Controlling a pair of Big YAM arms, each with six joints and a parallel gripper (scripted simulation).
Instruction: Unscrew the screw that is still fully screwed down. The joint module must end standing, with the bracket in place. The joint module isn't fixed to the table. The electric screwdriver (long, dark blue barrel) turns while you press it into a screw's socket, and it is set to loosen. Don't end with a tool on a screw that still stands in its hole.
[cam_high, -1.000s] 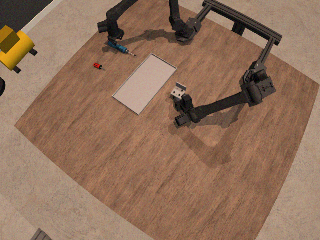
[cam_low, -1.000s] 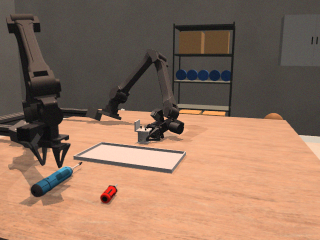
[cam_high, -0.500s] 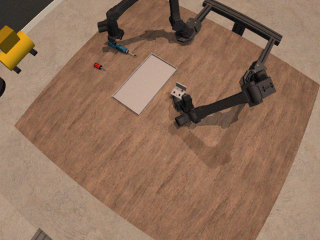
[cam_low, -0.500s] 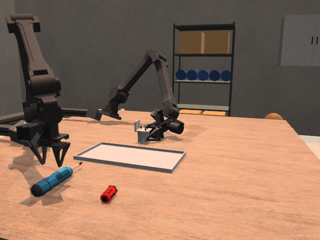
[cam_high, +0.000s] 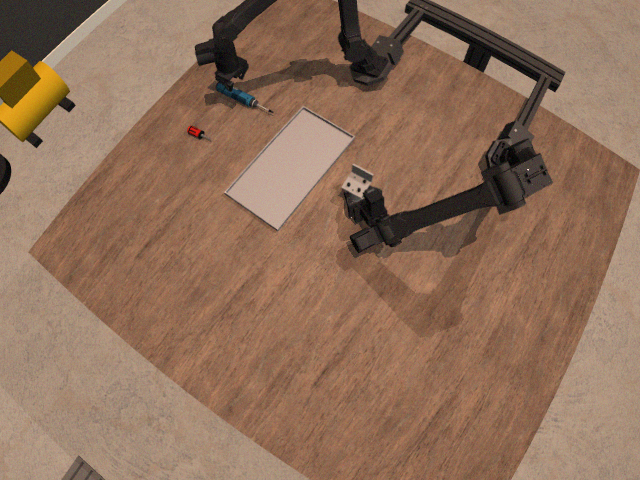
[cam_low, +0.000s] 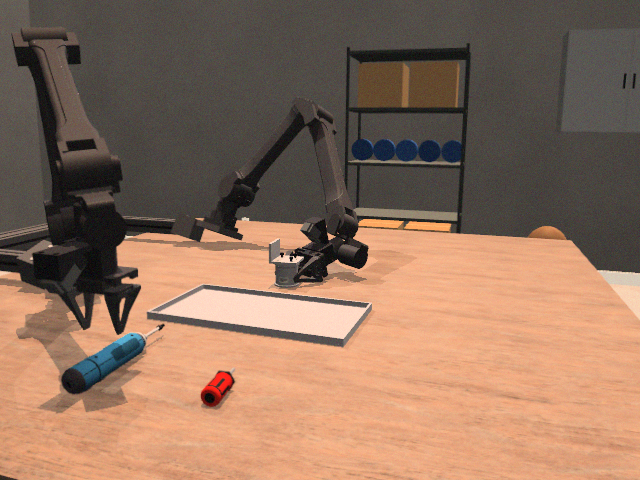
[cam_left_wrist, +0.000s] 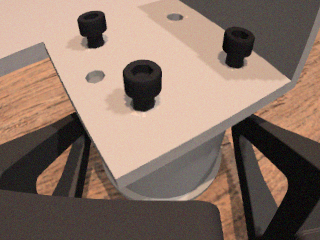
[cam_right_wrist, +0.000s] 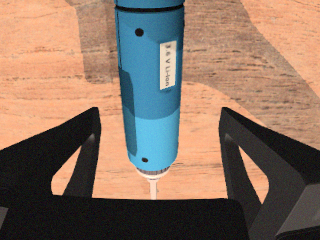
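Now: the joint module 1 cm above my left hand. Also, from my left hand: shallow grey tray (6 cm ahead, 22 cm to the right, 2 cm below); pale l-shaped bracket (5 cm above); red manual screwdriver (18 cm ahead, 55 cm to the right, 1 cm below).
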